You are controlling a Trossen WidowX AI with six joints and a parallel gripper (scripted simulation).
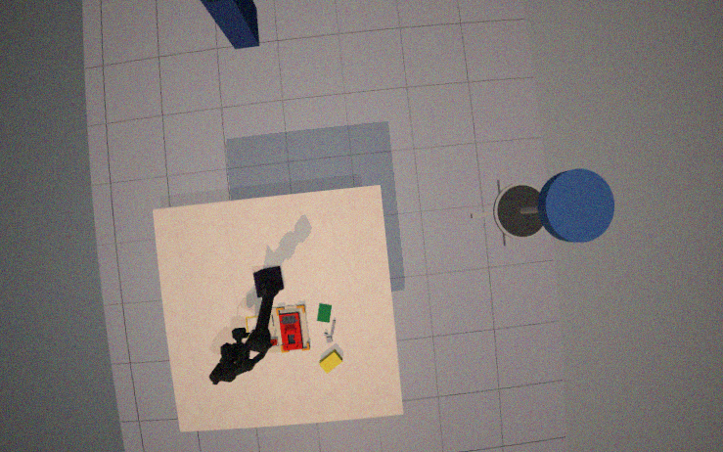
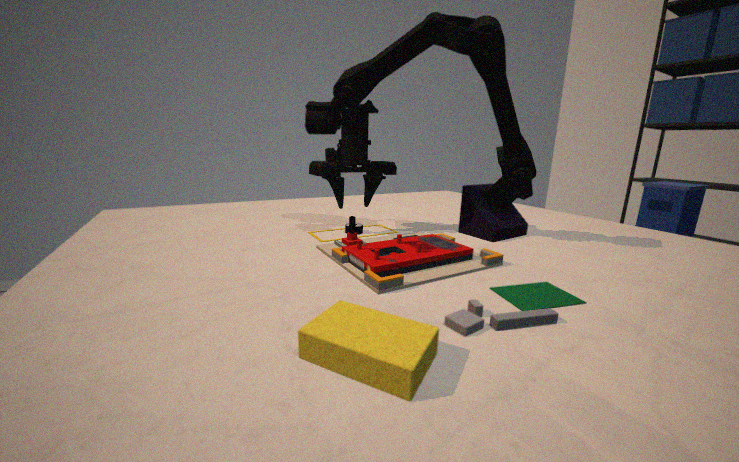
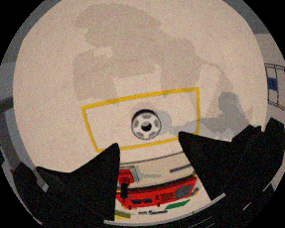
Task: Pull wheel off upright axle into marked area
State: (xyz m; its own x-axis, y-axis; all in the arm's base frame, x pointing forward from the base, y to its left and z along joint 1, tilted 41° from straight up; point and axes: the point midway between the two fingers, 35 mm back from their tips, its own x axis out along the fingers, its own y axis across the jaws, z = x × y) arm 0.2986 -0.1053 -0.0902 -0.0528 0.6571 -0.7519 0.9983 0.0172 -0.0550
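My gripper tip is now 5 cm above the black wheel. Round my gripper tip: green square (7 cm behind, 40 cm to the left, 6 cm below); yellow block (20 cm ahead, 41 cm to the left, 4 cm below).
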